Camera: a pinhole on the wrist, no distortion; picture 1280 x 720 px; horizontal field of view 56.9 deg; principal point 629.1 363.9 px. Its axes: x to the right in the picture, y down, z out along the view. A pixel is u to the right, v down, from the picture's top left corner.
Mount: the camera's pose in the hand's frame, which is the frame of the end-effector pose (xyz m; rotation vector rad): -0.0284 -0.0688 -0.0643 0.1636 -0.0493 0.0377
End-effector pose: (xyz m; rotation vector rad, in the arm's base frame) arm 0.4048 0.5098 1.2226 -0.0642 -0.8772 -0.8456
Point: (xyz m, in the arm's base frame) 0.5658 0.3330 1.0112
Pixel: behind the camera
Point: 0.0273 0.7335 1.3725
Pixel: 362 589
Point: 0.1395 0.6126 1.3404
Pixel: 538 537
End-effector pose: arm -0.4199 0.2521 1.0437 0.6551 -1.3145 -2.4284
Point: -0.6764 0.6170 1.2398
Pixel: 757 616
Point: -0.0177 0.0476 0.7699
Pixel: behind the camera
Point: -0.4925 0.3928 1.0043
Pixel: 899 273
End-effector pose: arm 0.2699 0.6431 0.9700 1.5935 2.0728 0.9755
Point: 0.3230 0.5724 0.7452
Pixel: 273 276
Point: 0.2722 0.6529 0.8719
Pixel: 904 578
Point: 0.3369 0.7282 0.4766
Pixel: 724 42
